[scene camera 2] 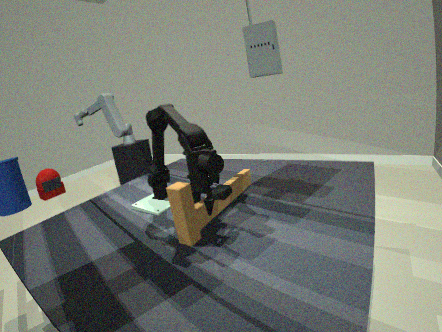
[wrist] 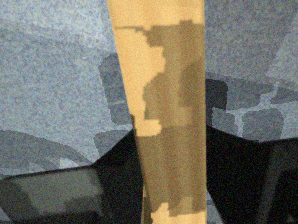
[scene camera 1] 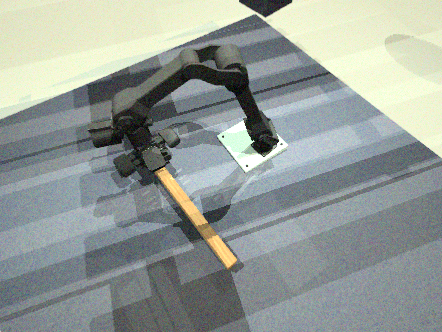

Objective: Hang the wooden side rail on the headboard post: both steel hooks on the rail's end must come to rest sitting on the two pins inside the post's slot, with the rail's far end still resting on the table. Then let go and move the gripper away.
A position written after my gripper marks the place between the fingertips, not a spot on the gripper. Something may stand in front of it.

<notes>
In view: my gripper (scene camera 1: pixel 155 165) and a wooden side rail (scene camera 1: pixel 214 241).
The wooden side rail is seen too in scene camera 2 (scene camera 2: pixel 240 182) and in the wrist view (wrist: pixel 162 57). My gripper shows as well in scene camera 2 (scene camera 2: pixel 206 214) and in the wrist view (wrist: pixel 162 126).
</notes>
